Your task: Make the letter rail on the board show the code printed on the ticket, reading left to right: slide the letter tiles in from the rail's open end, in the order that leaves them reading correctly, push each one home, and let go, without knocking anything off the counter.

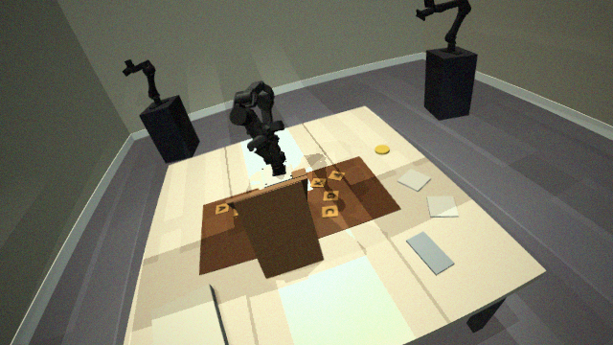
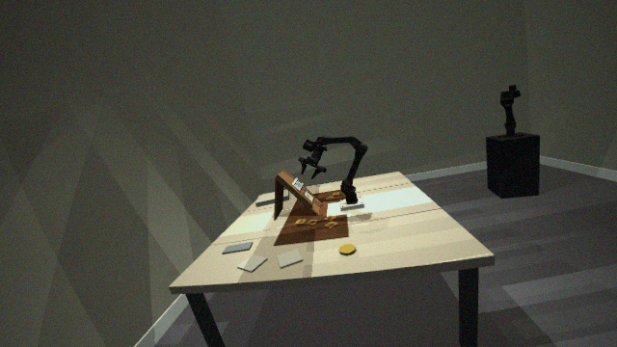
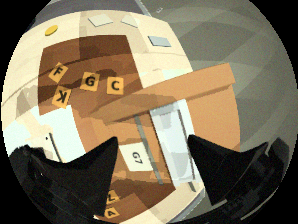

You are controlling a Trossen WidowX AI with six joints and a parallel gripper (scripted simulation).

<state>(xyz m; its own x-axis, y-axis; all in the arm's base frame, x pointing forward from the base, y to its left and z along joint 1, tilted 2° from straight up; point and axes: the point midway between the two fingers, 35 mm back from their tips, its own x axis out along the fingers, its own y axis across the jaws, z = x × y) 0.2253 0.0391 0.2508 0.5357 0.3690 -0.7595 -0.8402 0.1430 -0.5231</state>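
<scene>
My gripper tip is 24 cm above the orange tile marked g, 16 cm to the right of it and 4 cm past it. From my gripper tip the other things lie so: brown mat 24 cm below, 5 cm behind, 1 cm to the right; then white ticket 15 cm below, 7 cm to the right, 4 cm ahead; then tile marked c 24 cm below, 14 cm to the left, 4 cm ahead.
</scene>
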